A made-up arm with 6 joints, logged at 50 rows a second.
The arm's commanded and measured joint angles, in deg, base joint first. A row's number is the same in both.
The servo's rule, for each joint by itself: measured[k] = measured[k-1] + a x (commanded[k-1-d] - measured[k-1]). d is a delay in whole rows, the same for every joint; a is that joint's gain. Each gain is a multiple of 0.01, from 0.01 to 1. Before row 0 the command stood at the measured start. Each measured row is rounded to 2 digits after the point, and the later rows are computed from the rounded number. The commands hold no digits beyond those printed.
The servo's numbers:
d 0
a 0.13 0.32 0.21 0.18 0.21 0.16
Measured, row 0:
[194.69 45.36 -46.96 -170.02 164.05 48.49]
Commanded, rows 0 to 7:
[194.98 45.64 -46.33 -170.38 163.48 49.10]
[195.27 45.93 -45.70 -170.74 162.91 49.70]
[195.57 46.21 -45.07 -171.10 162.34 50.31]
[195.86 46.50 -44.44 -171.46 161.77 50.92]
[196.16 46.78 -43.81 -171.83 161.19 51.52]
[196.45 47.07 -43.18 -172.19 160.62 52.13]
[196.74 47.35 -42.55 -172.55 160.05 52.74]
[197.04 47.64 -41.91 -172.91 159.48 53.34]
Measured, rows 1 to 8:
[194.73 45.45 -46.83 -170.08 163.93 48.59]
[194.80 45.60 -46.59 -170.20 163.72 48.77]
[194.90 45.80 -46.27 -170.36 163.43 49.02]
[195.02 46.02 -45.89 -170.56 163.08 49.32]
[195.17 46.26 -45.45 -170.79 162.68 49.67]
[195.34 46.52 -44.97 -171.04 162.25 50.06]
[195.52 46.79 -44.46 -171.31 161.79 50.49]
[195.72 47.06 -43.92 -171.60 161.30 50.95]

